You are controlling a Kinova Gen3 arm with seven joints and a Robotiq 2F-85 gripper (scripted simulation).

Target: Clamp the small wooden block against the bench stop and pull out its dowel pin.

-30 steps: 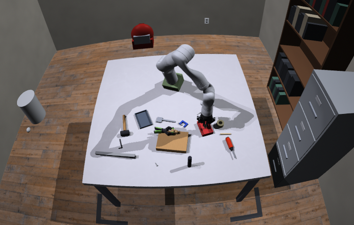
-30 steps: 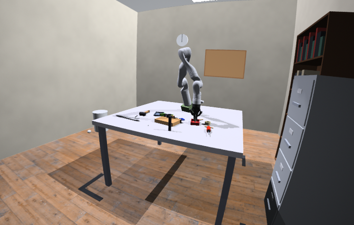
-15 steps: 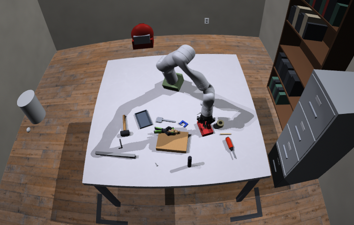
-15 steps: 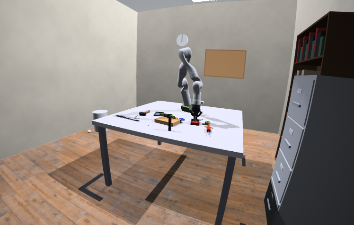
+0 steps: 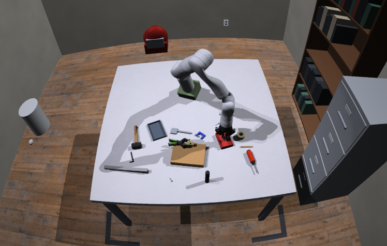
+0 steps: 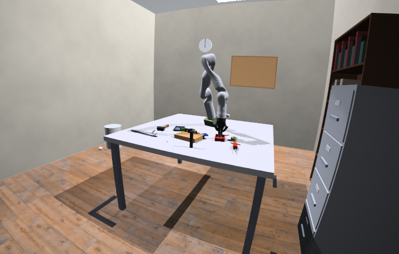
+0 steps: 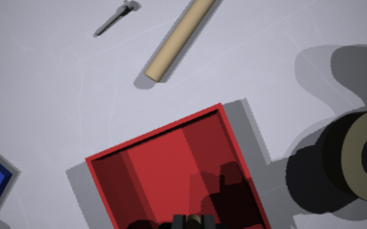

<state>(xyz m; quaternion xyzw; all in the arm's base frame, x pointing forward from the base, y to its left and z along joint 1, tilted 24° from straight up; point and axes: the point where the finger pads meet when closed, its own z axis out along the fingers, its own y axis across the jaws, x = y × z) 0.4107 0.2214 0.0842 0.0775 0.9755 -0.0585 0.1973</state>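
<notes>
The round dowel pin lies 20 mm below my hand. Also, from my hand: red tray (40 mm below); wooden bench board (230 mm to the right, 90 mm ahead, 20 mm below); wooden block (220 mm to the right, 40 mm ahead).
</notes>
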